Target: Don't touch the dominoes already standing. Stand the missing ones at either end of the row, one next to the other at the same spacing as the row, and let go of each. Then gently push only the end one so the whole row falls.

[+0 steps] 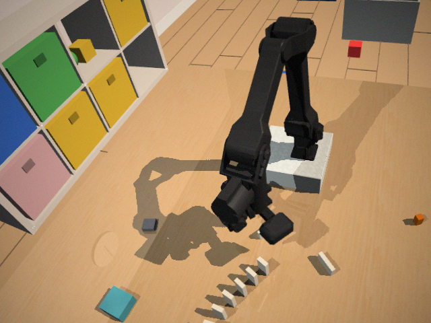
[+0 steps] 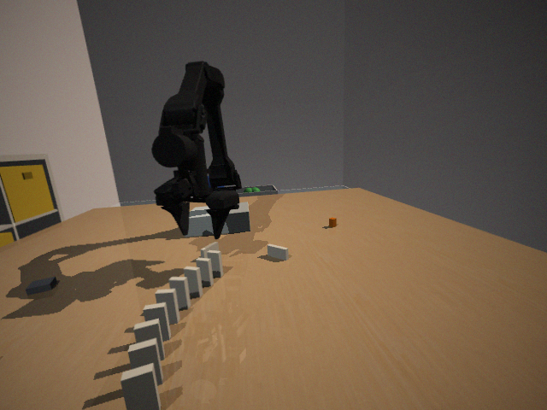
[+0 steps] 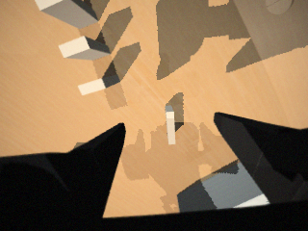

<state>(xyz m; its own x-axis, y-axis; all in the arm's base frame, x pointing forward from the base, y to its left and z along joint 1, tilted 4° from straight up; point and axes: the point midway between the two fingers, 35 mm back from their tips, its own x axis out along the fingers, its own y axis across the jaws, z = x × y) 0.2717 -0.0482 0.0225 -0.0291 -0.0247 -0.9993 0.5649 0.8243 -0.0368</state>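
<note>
Now: the flat grey block 5 cm ahead of my gripper tip, 29 cm to the right of it and 5 cm below it. From my gripper tip the other things lie so: teal cube: 26 cm ahead, 25 cm to the right, 4 cm below; then orange cube: 15 cm behind, 35 cm to the left, 5 cm below.
</note>
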